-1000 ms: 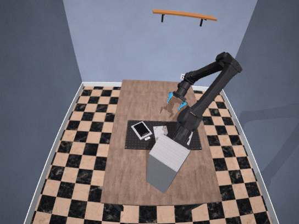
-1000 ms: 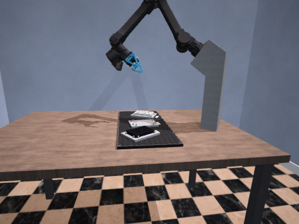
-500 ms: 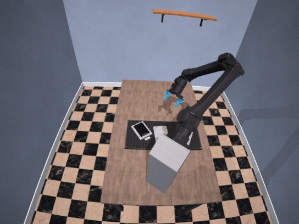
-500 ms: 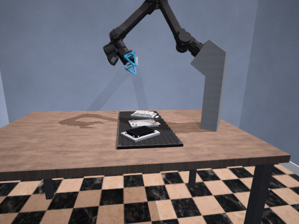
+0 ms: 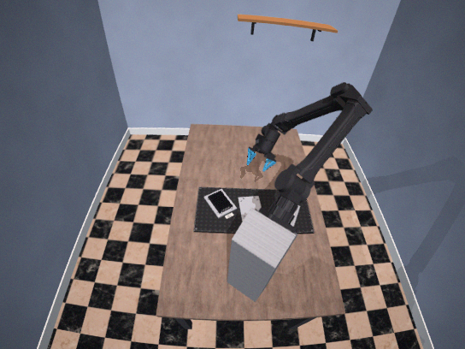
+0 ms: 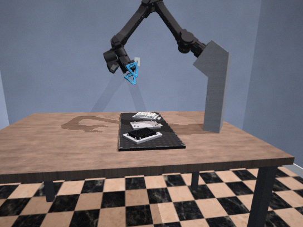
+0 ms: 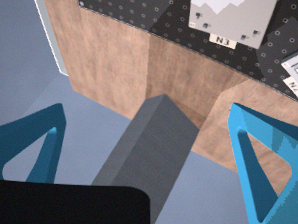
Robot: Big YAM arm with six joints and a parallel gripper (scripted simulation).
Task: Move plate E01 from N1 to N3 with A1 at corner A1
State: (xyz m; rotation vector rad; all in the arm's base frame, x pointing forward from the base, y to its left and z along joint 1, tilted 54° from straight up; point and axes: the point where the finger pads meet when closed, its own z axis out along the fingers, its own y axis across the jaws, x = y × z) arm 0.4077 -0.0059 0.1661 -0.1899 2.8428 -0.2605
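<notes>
The black 96-well plate is 26 cm below my hand, 17 cm to the left of it and 3 cm ahead of it. From my hand the other things lie so: white nest: 27 cm below, 17 cm to the left, 3 cm ahead; nest label: 27 cm below, 15 cm to the left, 6 cm behind; white well plate: 26 cm below, 16 cm to the right, 15 cm behind.
</notes>
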